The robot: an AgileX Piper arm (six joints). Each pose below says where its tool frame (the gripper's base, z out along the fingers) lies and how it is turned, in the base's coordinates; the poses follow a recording.
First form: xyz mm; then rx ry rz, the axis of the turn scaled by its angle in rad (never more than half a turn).
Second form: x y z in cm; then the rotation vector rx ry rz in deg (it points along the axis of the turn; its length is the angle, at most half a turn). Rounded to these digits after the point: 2 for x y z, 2 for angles.
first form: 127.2 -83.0 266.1 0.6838 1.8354 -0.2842
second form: 12.72 -8.30 26.61 39.18 105.16 -16.28
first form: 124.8 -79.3 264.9 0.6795 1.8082 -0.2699
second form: 12.48 -7.93 26.49 38.93 103.60 -15.46
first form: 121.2 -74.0 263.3 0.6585 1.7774 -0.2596
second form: 12.12 -7.40 26.33 37.73 101.84 -14.87
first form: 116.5 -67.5 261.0 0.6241 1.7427 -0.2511
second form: 11.65 -6.75 26.10 35.76 99.85 -14.39
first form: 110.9 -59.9 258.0 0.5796 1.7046 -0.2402
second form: 11.09 -5.99 25.80 33.21 97.67 -13.76
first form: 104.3 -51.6 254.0 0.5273 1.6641 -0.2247
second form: 10.43 -5.16 25.40 30.21 95.35 -12.87
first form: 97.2 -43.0 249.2 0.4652 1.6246 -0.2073
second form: 9.72 -4.30 24.92 26.65 93.08 -11.88
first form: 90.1 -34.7 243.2 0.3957 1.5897 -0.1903
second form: 9.01 -3.47 24.32 22.67 91.08 -10.90
